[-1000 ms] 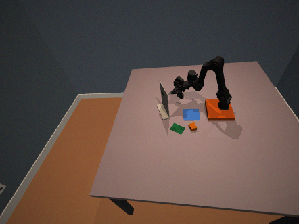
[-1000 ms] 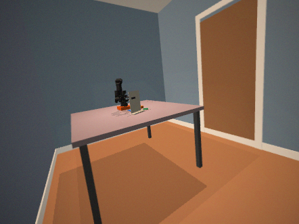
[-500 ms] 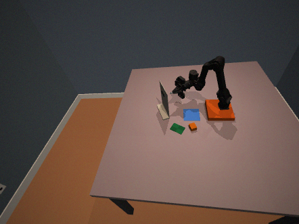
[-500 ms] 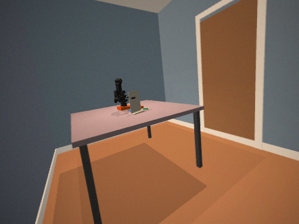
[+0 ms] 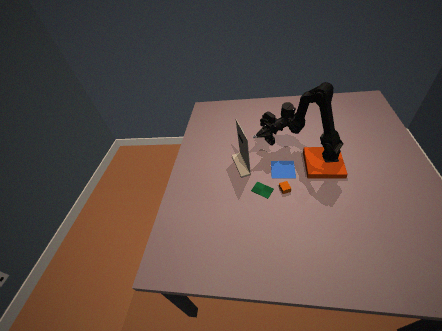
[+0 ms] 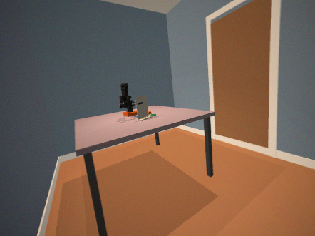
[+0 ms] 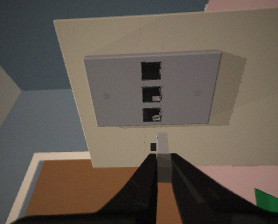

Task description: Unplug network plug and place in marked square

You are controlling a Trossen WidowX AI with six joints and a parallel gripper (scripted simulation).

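Now: the blue marked square 17 cm below my gripper tip, 12 cm behind it and 9 cm to the left of it. From my gripper tip the other things lie so: grey network plug: right at my gripper tip; then upright panel: 8 cm ahead, 6 cm below, 2 cm to the left; then flat green patch: 21 cm to the left, 17 cm below.
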